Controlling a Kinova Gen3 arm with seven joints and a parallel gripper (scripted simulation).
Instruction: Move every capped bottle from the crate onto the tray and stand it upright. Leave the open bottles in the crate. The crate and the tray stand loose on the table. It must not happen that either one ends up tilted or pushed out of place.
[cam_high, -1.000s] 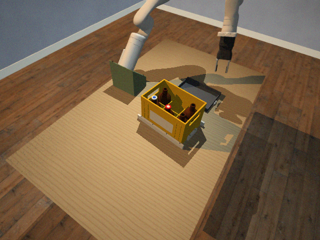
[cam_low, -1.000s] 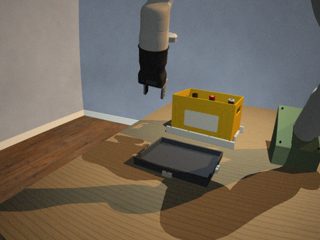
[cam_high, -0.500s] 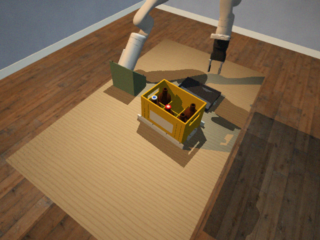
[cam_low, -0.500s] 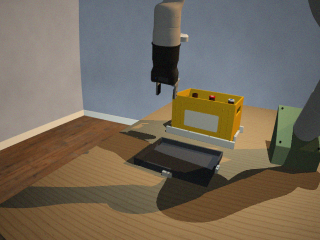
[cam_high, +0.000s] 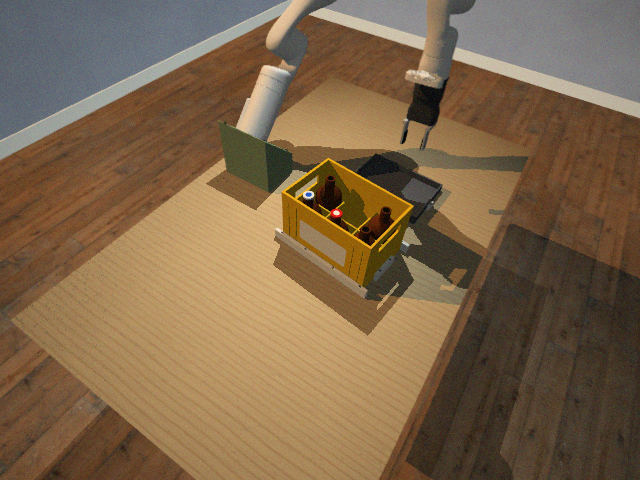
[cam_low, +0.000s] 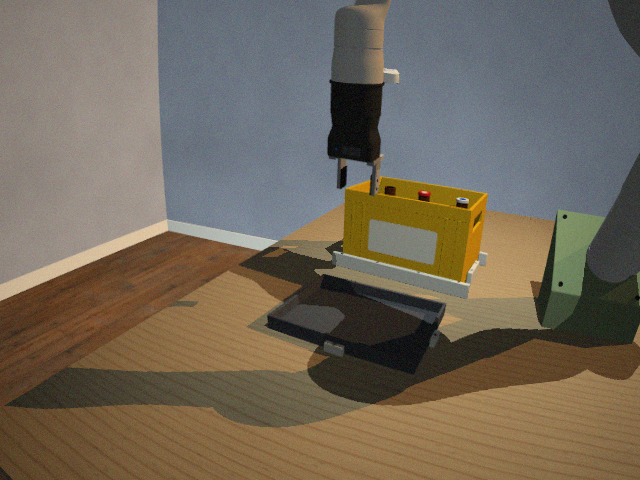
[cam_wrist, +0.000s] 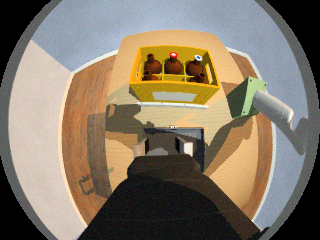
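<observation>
Now: the yellow crate 24 cm to the right of my hand, 15 cm below it and 9 cm behind it. Also, from my hand: white-label bottle: 26 cm to the right, 18 cm behind, 15 cm below; dark tray: 22 cm below, 5 cm to the left, 3 cm behind.
</observation>
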